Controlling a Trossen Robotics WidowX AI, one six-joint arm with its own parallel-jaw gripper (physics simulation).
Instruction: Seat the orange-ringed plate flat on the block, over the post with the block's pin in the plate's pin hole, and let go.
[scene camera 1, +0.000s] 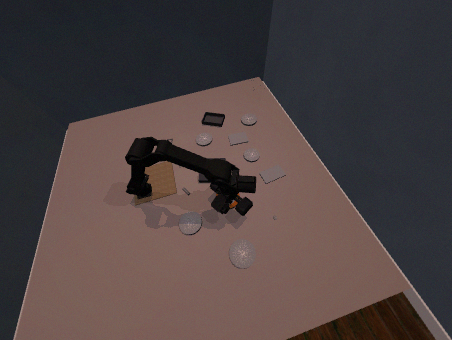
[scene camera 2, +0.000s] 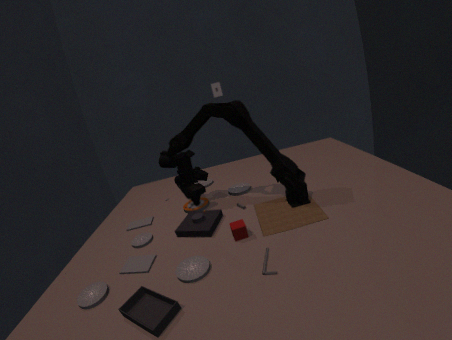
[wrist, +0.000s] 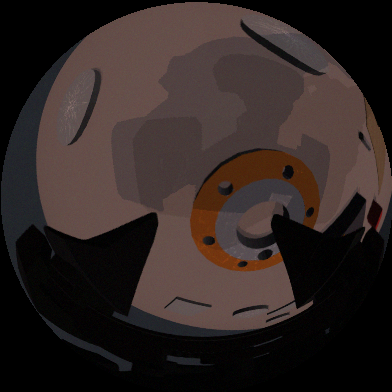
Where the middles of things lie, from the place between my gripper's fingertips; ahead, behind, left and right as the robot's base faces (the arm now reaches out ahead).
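Dark tray (scene camera 2: 145, 307): 10 mm above my hand, 520 mm to the left of it, 40 mm ahead of it. Orange-ringed plate (wrist: 255, 175): 20 mm behind my hand, 30 mm to the left of it.
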